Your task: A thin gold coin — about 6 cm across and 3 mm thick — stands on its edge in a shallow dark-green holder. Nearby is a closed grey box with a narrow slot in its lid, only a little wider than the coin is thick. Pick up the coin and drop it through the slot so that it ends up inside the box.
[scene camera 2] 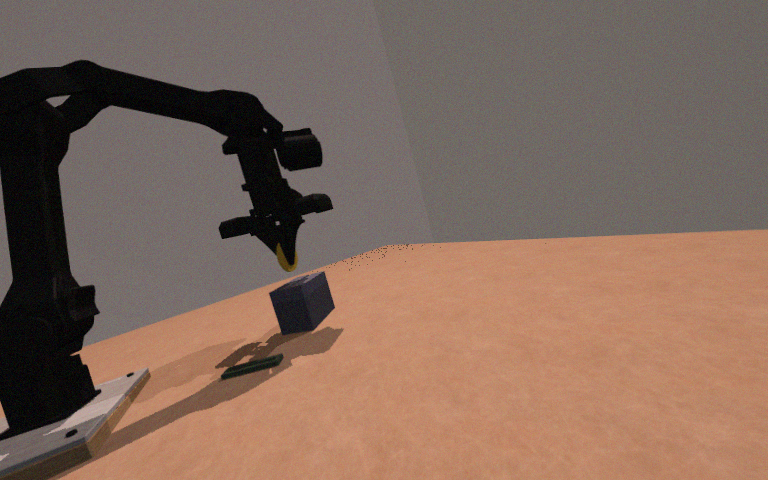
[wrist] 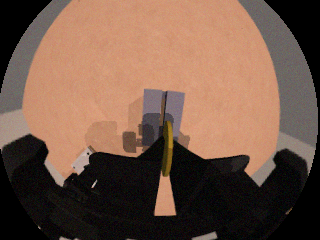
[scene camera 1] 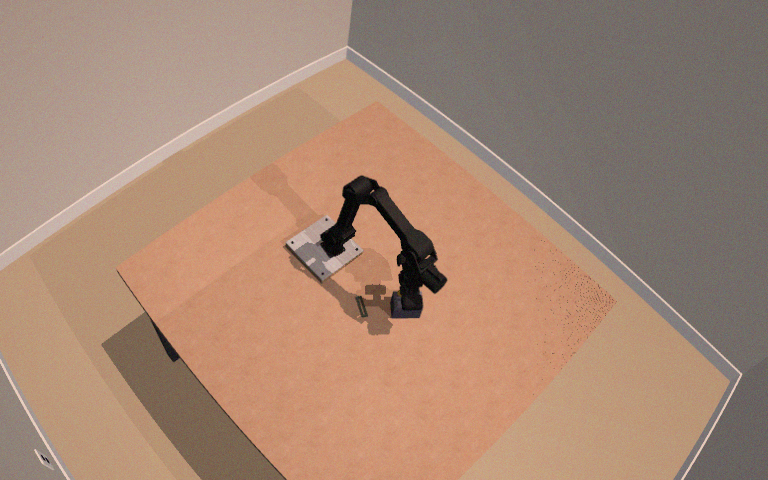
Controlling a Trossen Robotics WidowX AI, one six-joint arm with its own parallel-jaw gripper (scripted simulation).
Observation:
My gripper (scene camera 2: 290, 265) holds a gold coin.
My gripper is seen too in the wrist view (wrist: 164, 139) and in scene camera 1 (scene camera 1: 405, 295).

